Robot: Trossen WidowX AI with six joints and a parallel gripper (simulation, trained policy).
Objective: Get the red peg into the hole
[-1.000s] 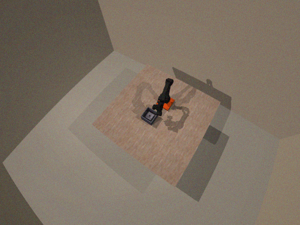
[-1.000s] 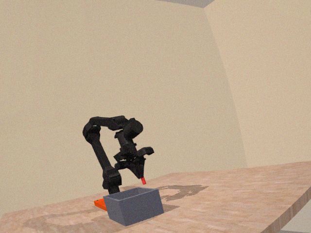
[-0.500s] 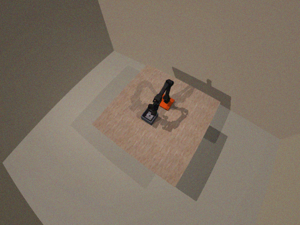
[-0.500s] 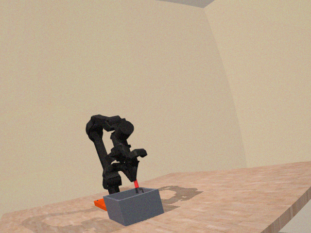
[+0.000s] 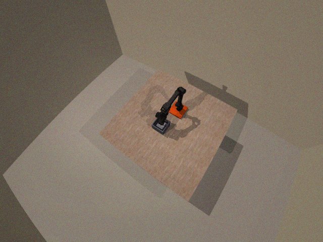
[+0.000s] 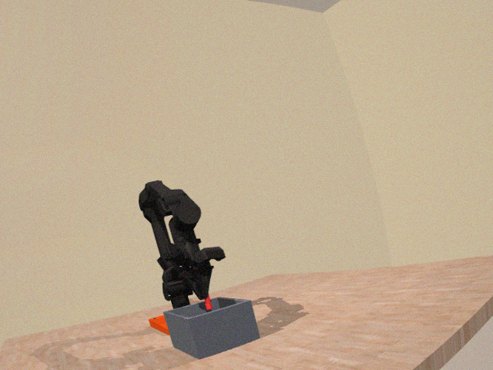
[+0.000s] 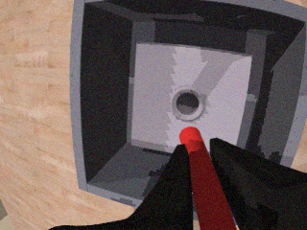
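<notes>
Now: gripper tip 10 mm past the red peg, 10 mm to the right of it and 10 mm below it. From my gripper tip the other things lie so: grey box (10 mm ahead, 10 mm to the right, 90 mm below); bottom plate (10 mm ahead, 10 mm to the right, 70 mm below).
</notes>
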